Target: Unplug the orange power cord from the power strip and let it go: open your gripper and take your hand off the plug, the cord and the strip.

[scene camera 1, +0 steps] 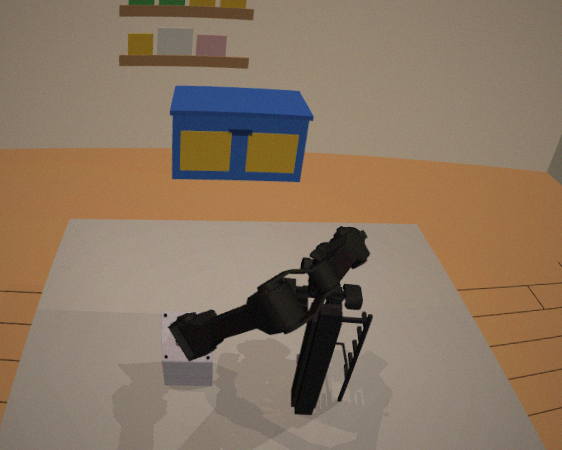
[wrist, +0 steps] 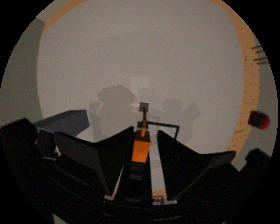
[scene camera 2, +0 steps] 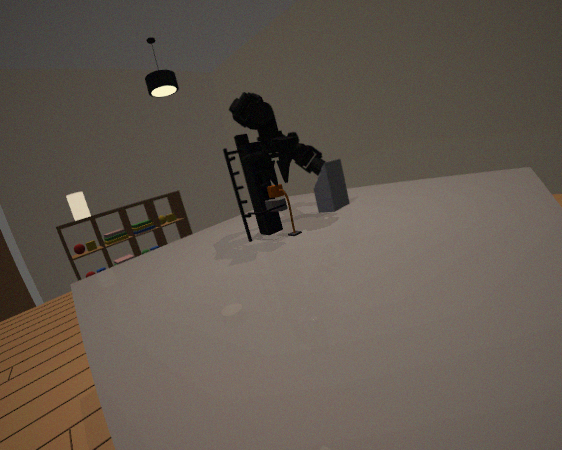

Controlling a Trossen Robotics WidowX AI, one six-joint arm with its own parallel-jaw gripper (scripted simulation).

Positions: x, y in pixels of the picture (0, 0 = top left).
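You can see my gripper in scene camera 1 [313, 319]. The wrist view and scene camera 2 show my gripper too, and on the gripper [wrist: 210, 178] and [scene camera 2: 271, 160] are the same spot.
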